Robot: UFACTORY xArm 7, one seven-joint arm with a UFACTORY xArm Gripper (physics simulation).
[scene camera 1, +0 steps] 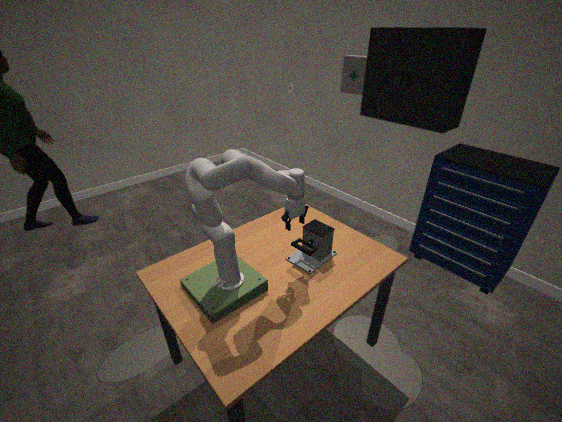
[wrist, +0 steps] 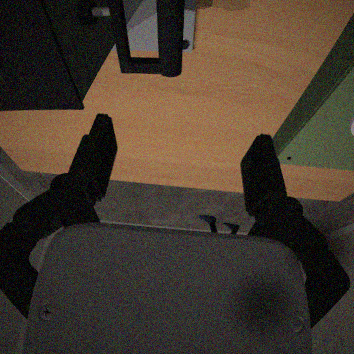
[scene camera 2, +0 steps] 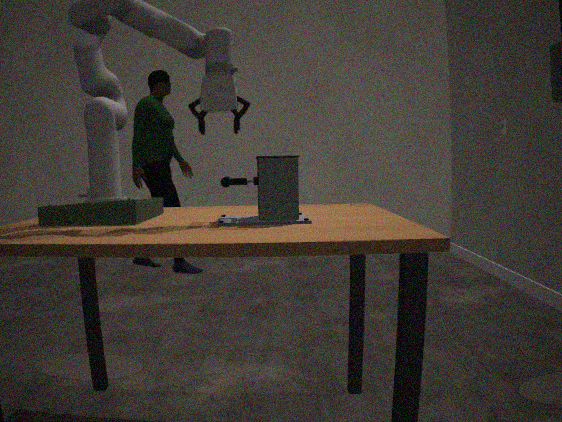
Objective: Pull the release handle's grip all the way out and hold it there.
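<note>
The release handle's black grip (scene camera 1: 302,248) (scene camera 2: 226,182) (wrist: 170,40) is a bar on an open rectangular frame. It sticks out level from the side of a dark grey box (scene camera 1: 318,240) (scene camera 2: 278,189) (wrist: 30,60), with a short light rod (scene camera 2: 251,181) (wrist: 100,11) between them. The box stands on a pale metal plate (scene camera 1: 298,261) (scene camera 2: 240,219) (wrist: 189,25). My gripper (scene camera 1: 295,225) (scene camera 2: 219,132) (wrist: 182,138) is open and empty, pointing down. It hangs above the grip's height, apart from it. In the wrist view the grip lies beyond the fingertips, near the top edge.
The arm stands on a green block (scene camera 1: 200,285) (scene camera 2: 85,212) (wrist: 325,130) on the wooden table (scene camera 1: 350,270) (scene camera 2: 380,225) (wrist: 210,105). A person (scene camera 1: 17,125) (scene camera 2: 152,125) stands beyond the table. A blue drawer cabinet (scene camera 1: 480,215) and a dark wall box (scene camera 1: 420,75) are at the right.
</note>
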